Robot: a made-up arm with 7 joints. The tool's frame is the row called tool.
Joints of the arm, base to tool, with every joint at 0 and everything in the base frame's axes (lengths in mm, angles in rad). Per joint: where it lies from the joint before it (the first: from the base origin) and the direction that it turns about. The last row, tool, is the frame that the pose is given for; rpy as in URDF.
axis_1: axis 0 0 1 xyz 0 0 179
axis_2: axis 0 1 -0.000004 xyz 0 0 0
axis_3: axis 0 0 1 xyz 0 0 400
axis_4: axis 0 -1 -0.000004 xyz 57 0 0
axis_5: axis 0 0.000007 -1 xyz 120 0 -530
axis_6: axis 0 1 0.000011 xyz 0 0 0
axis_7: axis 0 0.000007 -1 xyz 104 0 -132
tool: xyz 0 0 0 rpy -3.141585 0 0
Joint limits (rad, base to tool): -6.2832..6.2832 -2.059..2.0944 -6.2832..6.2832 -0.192..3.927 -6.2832..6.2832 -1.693..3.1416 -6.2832..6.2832
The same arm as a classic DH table. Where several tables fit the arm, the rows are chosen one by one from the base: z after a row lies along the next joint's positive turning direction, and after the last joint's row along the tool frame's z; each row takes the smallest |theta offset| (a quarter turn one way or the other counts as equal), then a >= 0, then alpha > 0; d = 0 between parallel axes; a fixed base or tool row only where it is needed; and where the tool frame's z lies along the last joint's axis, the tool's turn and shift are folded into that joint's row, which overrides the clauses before.
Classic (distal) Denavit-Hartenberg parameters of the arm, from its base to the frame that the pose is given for. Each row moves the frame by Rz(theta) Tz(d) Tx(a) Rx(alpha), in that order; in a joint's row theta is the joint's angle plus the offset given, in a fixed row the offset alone. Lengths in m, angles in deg.
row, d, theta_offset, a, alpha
axis_1, 0.1790, 0.00, 0.0000, -90.00
axis_2, 0.0000, 0.00, 0.0000, 90.00
axis_3, 0.4000, 0.00, 0.0570, 90.00
axis_4, 0.0000, 0.00, 0.1200, 90.00
axis_5, 0.5300, 0.00, 0.0000, 90.00
axis_6, 0.0000, 0.00, 0.1040, -90.00
axis_7, 0.1320, 0.00, 0.0000, 0.00
Joint limits (deg, base to tool): -360.00..360.00 -117.97..120.00 -360.00..360.00 -11.00..225.00 -360.00..360.00 -97.00..180.00 -360.00..360.00

